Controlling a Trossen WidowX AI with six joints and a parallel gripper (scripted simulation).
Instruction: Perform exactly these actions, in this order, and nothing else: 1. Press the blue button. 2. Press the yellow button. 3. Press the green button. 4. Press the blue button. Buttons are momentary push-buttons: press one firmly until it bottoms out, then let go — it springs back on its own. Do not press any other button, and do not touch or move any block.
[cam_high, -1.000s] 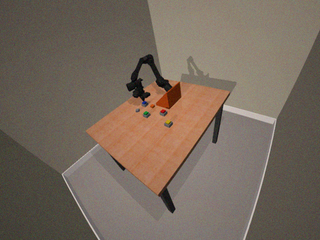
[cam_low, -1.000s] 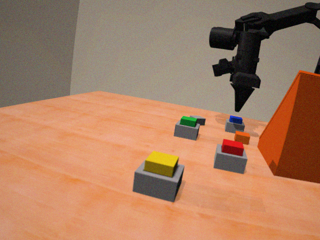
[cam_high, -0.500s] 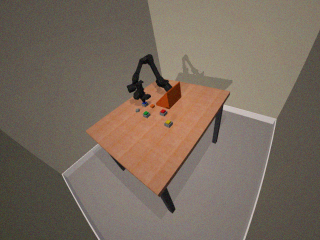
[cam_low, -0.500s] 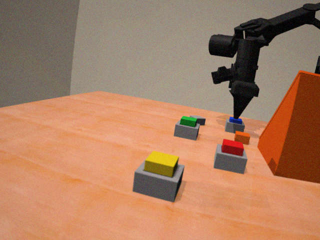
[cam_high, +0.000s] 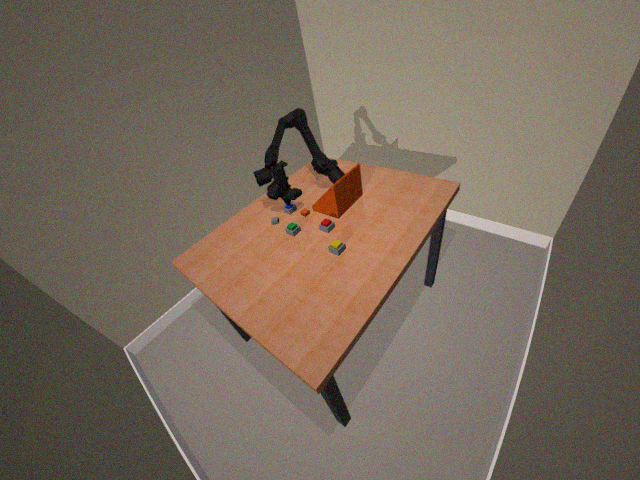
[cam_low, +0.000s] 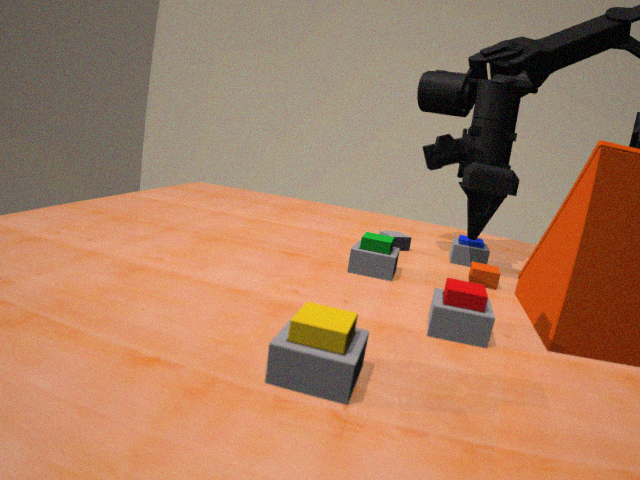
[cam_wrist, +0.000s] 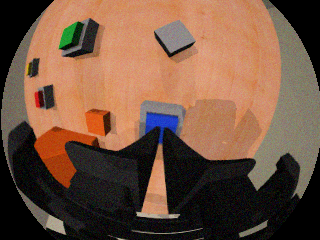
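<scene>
Now: gripper tip 10 mm above the blue button. Round my gripper tip: green button 130 mm to the left, 110 mm ahead; small grey block 100 mm ahead, 20 mm below; small orange block 90 mm to the left, 20 mm below, 20 mm behind.
</scene>
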